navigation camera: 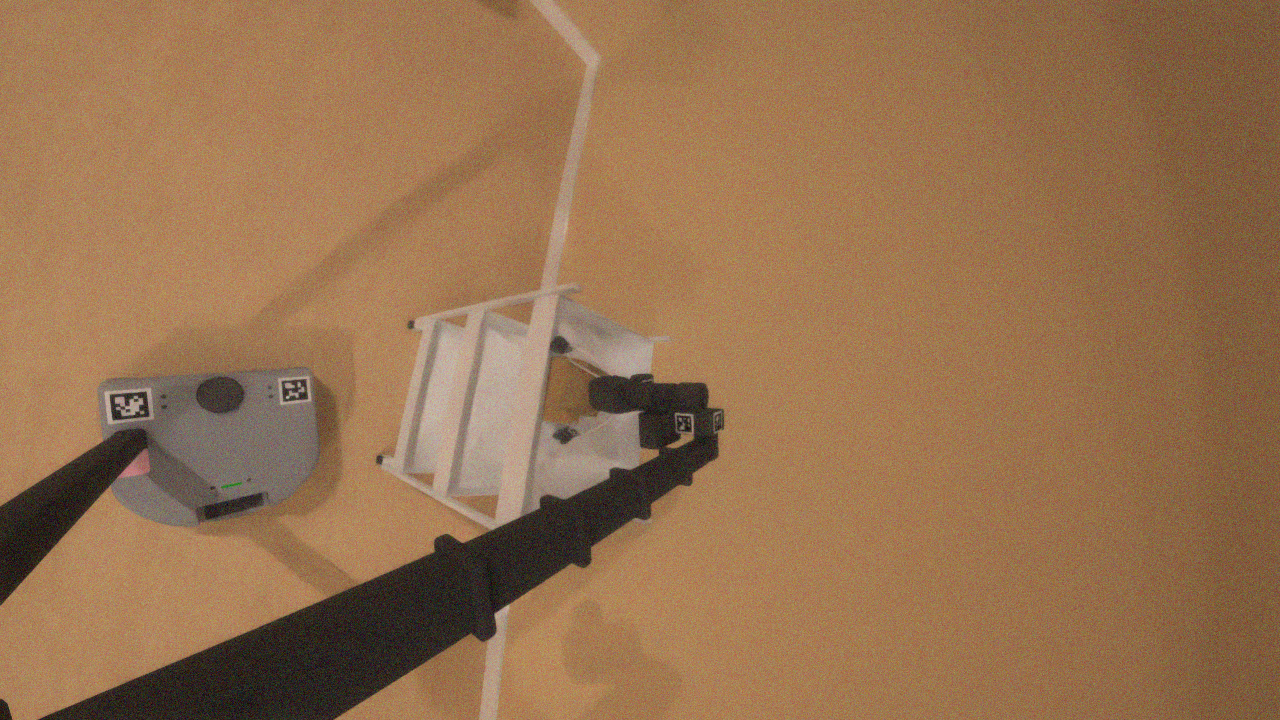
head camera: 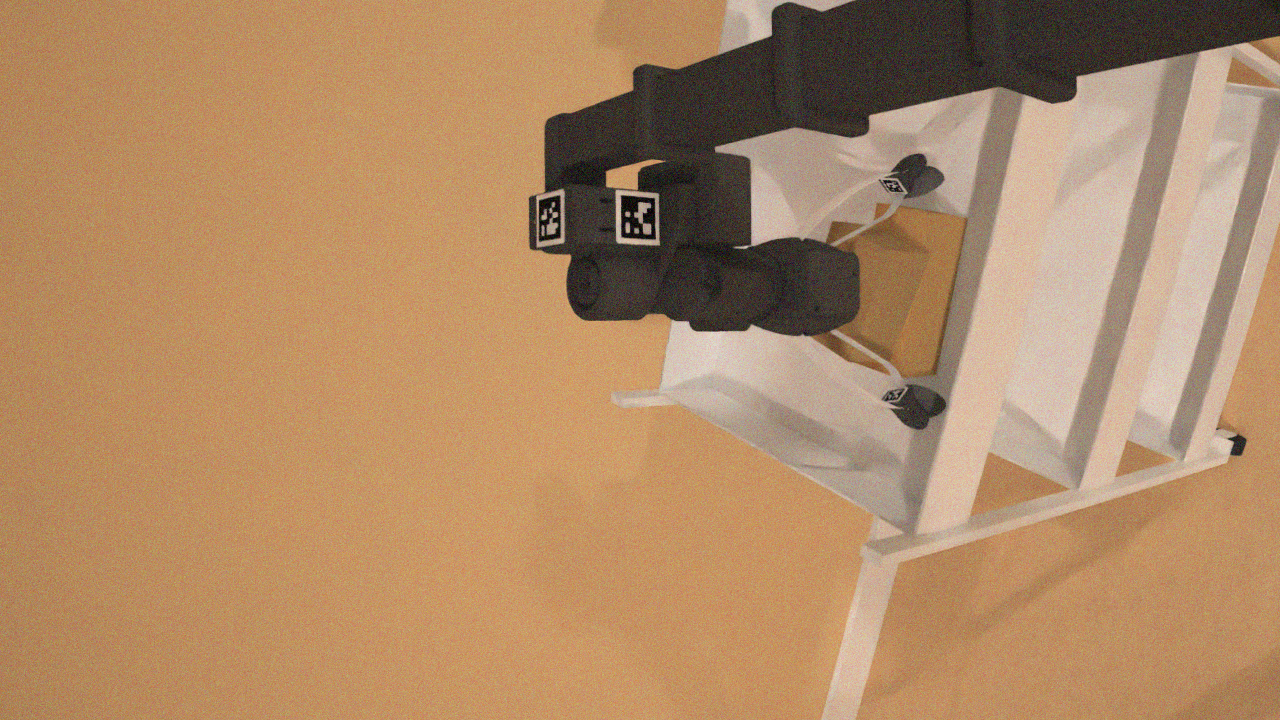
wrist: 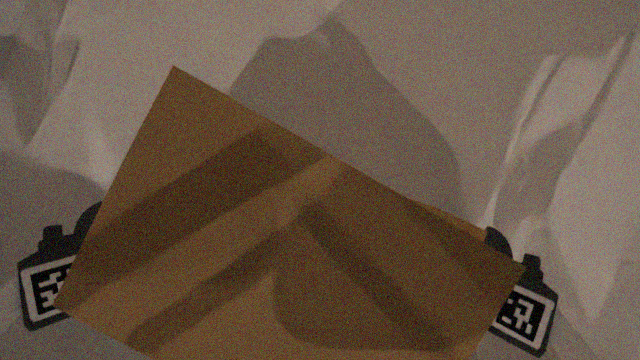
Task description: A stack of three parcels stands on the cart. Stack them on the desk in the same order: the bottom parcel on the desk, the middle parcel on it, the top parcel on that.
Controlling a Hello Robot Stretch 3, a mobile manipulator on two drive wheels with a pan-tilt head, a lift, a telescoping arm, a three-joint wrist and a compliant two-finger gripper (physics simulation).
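Places are measured from the robot's base along level axes (x ahead, y left, z up), in centimetres.
Pixels of known places: gripper, fingertip midpoint: (navigation camera: 554, 390) (head camera: 932, 292); robot's base at its link origin: (navigation camera: 220, 392).
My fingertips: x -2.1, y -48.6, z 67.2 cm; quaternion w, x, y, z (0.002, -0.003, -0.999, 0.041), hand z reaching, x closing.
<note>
Ahead of a thing's pixels: the offset from my fingertips to its top centre. "pt": to the spot under its first point.
Brown box-shaped parcels @[dx +0.1, dy -1.7, dz +9.3 cm] (head camera: 930, 295) (navigation camera: 569, 394) (wrist: 225, 200) sit in the top tray of the white cart @[pt dx +8.4, dy +5.8, dz +3.3 cm] (head camera: 971, 402) (navigation camera: 529, 402). In the wrist view the uppermost face fills the lower middle, turned at a slant, and a thin brown edge of another parcel shows beyond its upper right side. The number of stacked parcels cannot be told. My gripper (head camera: 913, 291) (navigation camera: 563, 390) (wrist: 298, 245) is open wide, with one finger on each side of the stack. In the wrist view the uppermost parcel partly covers both fingers. The desk cannot be made out.
My dark arm (head camera: 895, 62) (navigation camera: 393, 600) reaches over the cart. The cart has raised tray walls and lower shelves. My grey base (navigation camera: 223, 447) stands left of the cart in the navigation view. A long white strip (head camera: 859, 644) (navigation camera: 572, 161) runs along the tan floor.
</note>
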